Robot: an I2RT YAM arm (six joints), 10 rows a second.
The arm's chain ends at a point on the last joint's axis. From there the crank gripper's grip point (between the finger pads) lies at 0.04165 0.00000 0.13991 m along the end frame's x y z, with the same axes.
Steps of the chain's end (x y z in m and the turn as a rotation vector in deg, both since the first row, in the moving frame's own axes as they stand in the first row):
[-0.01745, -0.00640, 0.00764, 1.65, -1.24, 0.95]
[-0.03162, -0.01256, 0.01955, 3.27, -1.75, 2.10]
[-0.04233, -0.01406, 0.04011, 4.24, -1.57, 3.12]
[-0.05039, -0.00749, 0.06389, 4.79, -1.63, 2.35]
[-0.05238, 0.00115, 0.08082, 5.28, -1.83, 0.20]
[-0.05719, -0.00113, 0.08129, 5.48, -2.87, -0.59]
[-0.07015, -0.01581, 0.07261, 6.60, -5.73, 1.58]
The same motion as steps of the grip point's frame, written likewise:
[-0.02046, -0.00978, 0.00846, 1.65, -1.24, 0.95]
[-0.03579, -0.01913, 0.02057, 3.27, -1.75, 2.10]
[-0.04595, -0.02228, 0.04090, 4.24, -1.57, 3.12]
[-0.05418, -0.01759, 0.06460, 4.79, -1.63, 2.35]
[-0.05684, -0.01165, 0.08149, 5.28, -1.83, 0.20]
[-0.06431, -0.01498, 0.08254, 5.48, -2.87, -0.59]
[-0.08409, -0.03115, 0.07520, 6.60, -5.73, 1.58]

